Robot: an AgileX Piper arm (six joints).
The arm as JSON. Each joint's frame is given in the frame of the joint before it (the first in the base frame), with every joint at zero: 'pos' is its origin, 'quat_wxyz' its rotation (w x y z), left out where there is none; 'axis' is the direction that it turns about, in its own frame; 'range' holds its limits. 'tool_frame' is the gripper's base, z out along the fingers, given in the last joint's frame.
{
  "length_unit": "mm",
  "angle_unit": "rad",
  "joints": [
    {
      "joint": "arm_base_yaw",
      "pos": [
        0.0,
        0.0,
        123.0
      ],
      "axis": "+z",
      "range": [
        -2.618,
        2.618
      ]
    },
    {
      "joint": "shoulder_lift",
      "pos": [
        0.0,
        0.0,
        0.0
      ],
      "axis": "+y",
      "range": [
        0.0,
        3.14
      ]
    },
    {
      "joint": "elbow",
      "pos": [
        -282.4,
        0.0,
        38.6
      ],
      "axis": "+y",
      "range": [
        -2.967,
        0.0
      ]
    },
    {
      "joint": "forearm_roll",
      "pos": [
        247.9,
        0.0,
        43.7
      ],
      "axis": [
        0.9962,
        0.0,
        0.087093
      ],
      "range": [
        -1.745,
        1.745
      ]
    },
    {
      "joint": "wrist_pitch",
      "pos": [
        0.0,
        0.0,
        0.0
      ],
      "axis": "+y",
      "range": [
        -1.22,
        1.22
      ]
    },
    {
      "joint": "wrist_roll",
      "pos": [
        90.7,
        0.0,
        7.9
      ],
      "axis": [
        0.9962,
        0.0,
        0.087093
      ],
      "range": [
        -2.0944,
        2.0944
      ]
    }
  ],
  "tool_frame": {
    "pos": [
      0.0,
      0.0,
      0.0
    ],
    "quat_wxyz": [
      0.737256,
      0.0,
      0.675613,
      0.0
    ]
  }
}
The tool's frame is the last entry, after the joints.
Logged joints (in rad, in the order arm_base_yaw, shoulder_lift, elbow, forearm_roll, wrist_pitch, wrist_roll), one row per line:
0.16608 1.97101 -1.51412 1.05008 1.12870 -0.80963
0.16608 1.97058 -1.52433 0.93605 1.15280 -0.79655
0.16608 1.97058 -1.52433 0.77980 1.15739 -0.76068
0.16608 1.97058 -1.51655 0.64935 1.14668 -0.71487
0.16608 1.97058 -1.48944 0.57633 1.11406 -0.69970
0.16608 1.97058 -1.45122 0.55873 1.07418 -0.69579
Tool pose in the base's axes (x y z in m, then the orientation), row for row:
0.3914 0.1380 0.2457 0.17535 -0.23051 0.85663 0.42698
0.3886 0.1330 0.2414 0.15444 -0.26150 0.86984 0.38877
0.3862 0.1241 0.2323 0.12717 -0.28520 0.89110 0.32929
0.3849 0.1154 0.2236 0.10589 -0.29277 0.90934 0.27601
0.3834 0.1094 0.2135 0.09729 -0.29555 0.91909 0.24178
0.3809 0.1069 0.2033 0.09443 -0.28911 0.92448 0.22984
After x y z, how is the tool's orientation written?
As a quaternion, w x y z.
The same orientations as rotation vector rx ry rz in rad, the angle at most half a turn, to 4 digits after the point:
-0.6530 2.4268 1.2096
-0.7494 2.4928 1.1142
-0.8300 2.5933 0.9583
-0.8625 2.6789 0.8131
-0.8751 2.7212 0.7159
-0.8574 2.7417 0.6816

